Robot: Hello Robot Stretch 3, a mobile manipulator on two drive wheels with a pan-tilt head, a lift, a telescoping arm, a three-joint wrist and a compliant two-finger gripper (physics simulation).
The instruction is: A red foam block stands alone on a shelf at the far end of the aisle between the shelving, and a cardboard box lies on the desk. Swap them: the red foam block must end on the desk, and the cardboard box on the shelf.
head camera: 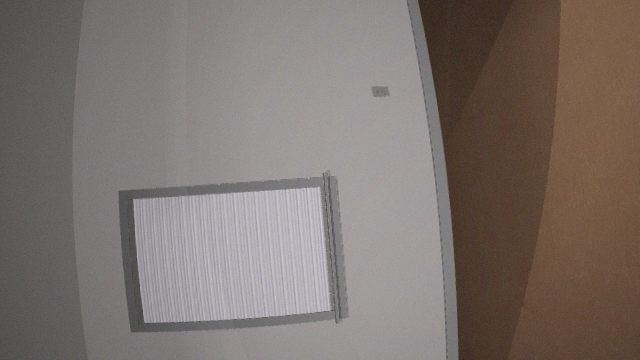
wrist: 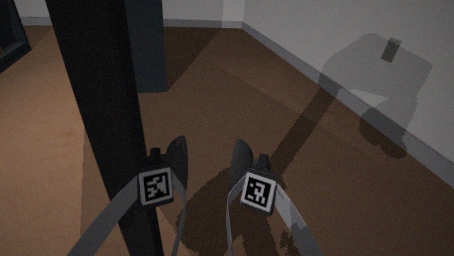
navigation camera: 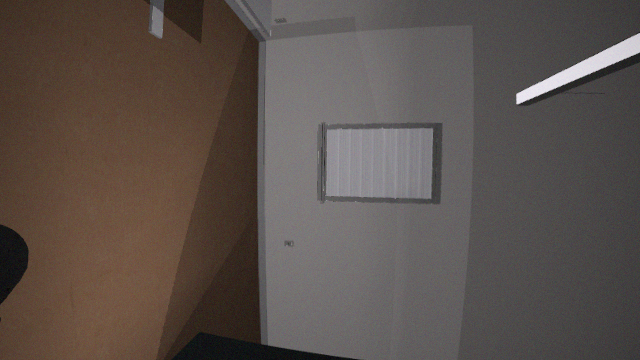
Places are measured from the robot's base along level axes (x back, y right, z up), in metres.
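Pixels of known places: gripper, fingertip midpoint: (wrist: 210, 155).
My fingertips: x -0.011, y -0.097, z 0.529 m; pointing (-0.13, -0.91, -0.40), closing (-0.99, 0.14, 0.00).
Note:
Behind a point stands the place of what it marks.
My gripper (wrist: 210, 155) @(x -0.011, y -0.097, z 0.529 m) is open in the wrist view, its two fingertips well apart with floor showing between them. The red foam block and the cardboard box do not show in the head, navigation or wrist view. The desk top does not show either. A pale grey bar (navigation camera: 156, 20), perhaps a desk leg, shows at the top left of the navigation view. In the wrist view a dark shelving panel (wrist: 147, 50) @(x 0.215, y -1.256, z 0.256 m) stands beyond the gripper, and part of another dark shelf frame (wrist: 22, 48) @(x 1.274, y -1.913, z 0.051 m) shows at the left edge.
My black mast (wrist: 100, 100) @(x 0.068, y -0.116, z 0.569 m) crosses the wrist view left of the gripper. A wall with a baseboard (wrist: 300, 65) @(x -0.943, y -1.696, z 0.046 m) runs along the right. A blind-covered window (head camera: 232, 255) @(x 2.579, y 0.429, z 1.415 m) (navigation camera: 379, 162) @(x 2.577, y 0.446, z 1.448 m) is on a wall. A dark edge (navigation camera: 240, 352) @(x 1.524, y -1.098, z 0.432 m) and a black rounded shape (navigation camera: 11, 260) show in the navigation view.

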